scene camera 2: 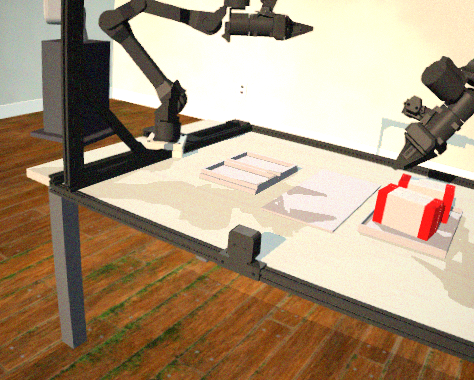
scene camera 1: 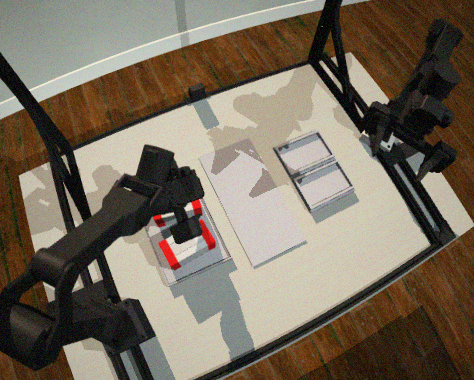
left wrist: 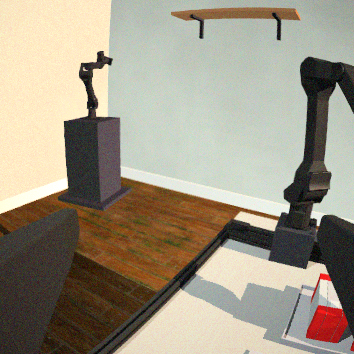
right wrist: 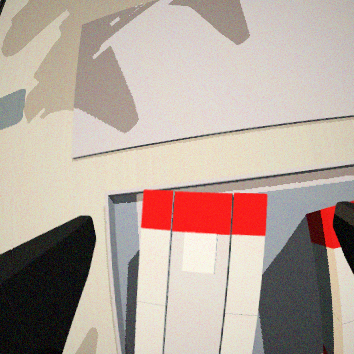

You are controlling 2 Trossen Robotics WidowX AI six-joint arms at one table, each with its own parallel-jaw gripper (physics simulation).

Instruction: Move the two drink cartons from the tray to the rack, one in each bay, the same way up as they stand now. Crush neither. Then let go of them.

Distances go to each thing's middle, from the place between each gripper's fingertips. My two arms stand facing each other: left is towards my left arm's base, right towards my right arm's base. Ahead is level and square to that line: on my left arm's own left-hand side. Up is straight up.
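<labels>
My left gripper is 36 cm above the pale grey mat (scene camera 1: 259,215), and it is also 20 cm past the mat and 13 cm to the left of it.
As for my right gripper, I see it 14 cm to the right of the mat, 11 cm above it and 6 cm short of it.
</labels>
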